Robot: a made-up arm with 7 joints.
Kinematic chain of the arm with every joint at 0, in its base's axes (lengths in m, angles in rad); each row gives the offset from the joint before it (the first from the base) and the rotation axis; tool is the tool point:
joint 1: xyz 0 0 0.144 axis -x
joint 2: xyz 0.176 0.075 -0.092 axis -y
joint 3: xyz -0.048 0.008 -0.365 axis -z
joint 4: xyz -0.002 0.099 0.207 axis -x
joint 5: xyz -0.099 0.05 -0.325 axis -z
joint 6: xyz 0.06 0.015 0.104 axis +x
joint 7: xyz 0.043 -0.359 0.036 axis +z
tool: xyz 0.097 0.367 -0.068
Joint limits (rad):
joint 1: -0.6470..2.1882
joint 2: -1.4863..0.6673
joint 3: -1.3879..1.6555
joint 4: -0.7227..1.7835
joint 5: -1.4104..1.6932
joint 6: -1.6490..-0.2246
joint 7: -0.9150..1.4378
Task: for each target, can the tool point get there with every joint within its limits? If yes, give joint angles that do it. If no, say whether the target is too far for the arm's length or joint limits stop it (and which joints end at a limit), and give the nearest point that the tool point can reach.
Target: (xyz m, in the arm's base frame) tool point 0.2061 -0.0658 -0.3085
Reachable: yes | joints 0.1537 0.1513 -0.6124 1.0235 -0.2824 -0.6025 0.3158
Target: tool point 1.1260 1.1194 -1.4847
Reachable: no: too far | nearest point 0.4757 0.4403 -0.4966 | short by 1.364 m
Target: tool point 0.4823 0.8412 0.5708
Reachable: no: joint limits stop it (at a limit: joint 1, joint 2, joint 5, joint 6, joint 7) | nearest point 0.4094 0.6594 0.4083 | short by 0.254 m
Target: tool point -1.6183 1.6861 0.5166
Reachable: no: too far | nearest point -0.3882 0.5753 0.2162 | short by 1.684 m
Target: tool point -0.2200 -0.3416 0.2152
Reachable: yes | joints 1.9361 -0.4430 -0.5826 0.4904 0.8989 -0.8473 0.8008
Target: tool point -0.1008 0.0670 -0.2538
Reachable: yes | joints 0.1096 -0.5252 0.0168 0.2302 0.7194 -1.3678 0.3002
